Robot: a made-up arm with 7 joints. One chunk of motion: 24 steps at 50 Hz.
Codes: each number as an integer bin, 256 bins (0 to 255) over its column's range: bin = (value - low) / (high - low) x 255, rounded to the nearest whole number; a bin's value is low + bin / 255 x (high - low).
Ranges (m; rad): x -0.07..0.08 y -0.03..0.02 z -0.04..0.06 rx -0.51..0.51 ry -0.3..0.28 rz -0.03..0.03
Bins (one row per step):
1: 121 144 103 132 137 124
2: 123 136 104 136 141 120
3: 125 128 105 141 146 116
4: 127 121 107 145 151 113
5: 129 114 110 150 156 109
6: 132 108 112 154 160 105
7: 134 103 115 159 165 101
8: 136 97 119 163 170 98
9: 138 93 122 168 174 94
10: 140 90 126 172 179 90
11: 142 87 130 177 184 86
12: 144 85 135 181 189 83
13: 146 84 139 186 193 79
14: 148 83 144 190 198 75
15: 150 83 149 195 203 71
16: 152 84 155 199 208 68
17: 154 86 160 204 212 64
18: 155 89 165 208 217 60
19: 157 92 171 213 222 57
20: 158 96 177 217 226 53
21: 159 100 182 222 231 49
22: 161 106 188 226 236 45
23: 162 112 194 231 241 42
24: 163 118 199 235 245 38
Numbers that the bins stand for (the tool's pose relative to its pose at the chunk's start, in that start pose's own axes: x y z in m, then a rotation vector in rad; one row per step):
1: 0.0012 -0.0018 0.0004 0.0180 0.0116 -0.0008
2: 0.0024 -0.0033 0.0008 0.0340 0.0207 -0.0018
3: 0.0035 -0.0049 0.0012 0.0540 0.0321 -0.0027
4: 0.0047 -0.0063 0.0020 0.0700 0.0435 -0.0034
5: 0.0059 -0.0076 0.0031 0.0900 0.0548 -0.0044
6: 0.0076 -0.0088 0.0039 0.1060 0.0639 -0.0053
7: 0.0088 -0.0098 0.0051 0.1260 0.0753 -0.0062
8: 0.0100 -0.0110 0.0067 0.1420 0.0867 -0.0069
9: 0.0112 -0.0118 0.0078 0.1620 0.0958 -0.0079
10: 0.0124 -0.0124 0.0094 0.1780 0.1071 -0.0088
11: 0.0135 -0.0129 0.0110 0.1980 0.1185 -0.0098
12: 0.0147 -0.0133 0.0129 0.2140 0.1299 -0.0105
13: 0.0159 -0.0135 0.0145 0.2340 0.1390 -0.0114
14: 0.0171 -0.0137 0.0165 0.2500 0.1504 -0.0124
15: 0.0182 -0.0137 0.0184 0.2700 0.1617 -0.0133
16: 0.0194 -0.0135 0.0208 0.2860 0.1731 -0.0140
17: 0.0206 -0.0131 0.0227 0.3060 0.1822 -0.0149
18: 0.0212 -0.0125 0.0247 0.3220 0.1936 -0.0159
19: 0.0224 -0.0120 0.0271 0.3420 0.2049 -0.0166
20: 0.0229 -0.0112 0.0294 0.3580 0.2140 -0.0175
21: 0.0235 -0.0104 0.0314 0.3780 0.2254 -0.0185
22: 0.0247 -0.0092 0.0337 0.3940 0.2368 -0.0194
23: 0.0253 -0.0080 0.0361 0.4140 0.2482 -0.0201
24: 0.0259 -0.0069 0.0380 0.4300 0.2573 -0.0211

